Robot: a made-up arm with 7 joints.
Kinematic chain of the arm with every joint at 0, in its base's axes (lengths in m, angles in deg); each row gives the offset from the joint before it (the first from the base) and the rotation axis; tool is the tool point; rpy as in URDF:
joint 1: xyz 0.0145 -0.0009 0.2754 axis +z
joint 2: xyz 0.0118 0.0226 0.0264 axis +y
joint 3: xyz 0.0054 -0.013 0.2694 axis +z
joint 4: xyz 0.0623 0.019 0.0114 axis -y
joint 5: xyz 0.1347 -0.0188 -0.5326 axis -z
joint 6: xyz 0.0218 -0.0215 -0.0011 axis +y
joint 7: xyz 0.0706 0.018 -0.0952 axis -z
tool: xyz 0.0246 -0.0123 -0.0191 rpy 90 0 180
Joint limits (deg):
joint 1: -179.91..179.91
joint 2: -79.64..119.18
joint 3: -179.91..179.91
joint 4: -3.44..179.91
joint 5: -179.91..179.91
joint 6: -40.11..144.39
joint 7: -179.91..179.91
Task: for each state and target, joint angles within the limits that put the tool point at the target. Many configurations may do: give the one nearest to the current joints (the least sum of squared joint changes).
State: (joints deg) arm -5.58 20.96 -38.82 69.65 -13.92 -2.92 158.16
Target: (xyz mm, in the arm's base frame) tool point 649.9 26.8 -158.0
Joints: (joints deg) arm 12.85 54.13 -11.13 68.15 -16.08 -2.46 159.09
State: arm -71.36 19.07 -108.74 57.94 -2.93 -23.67 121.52
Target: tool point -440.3 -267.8 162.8
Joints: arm -46.51 20.14 -98.04 21.88 -4.83 -36.47 122.30
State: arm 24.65 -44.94 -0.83 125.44 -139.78 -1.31 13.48
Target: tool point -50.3 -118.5 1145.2
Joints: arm 26.43 -55.02 -16.59 115.39 -145.30 -10.79 12.36
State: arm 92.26 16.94 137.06 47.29 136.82 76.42 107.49
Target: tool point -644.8 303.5 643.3
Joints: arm 75.25 33.85 93.72 80.81 144.37 64.95 105.92
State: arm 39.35 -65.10 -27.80 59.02 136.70 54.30 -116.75
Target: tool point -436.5 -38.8 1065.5
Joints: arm 19.08 -79.32 7.94 101.31 135.34 58.27 -114.41
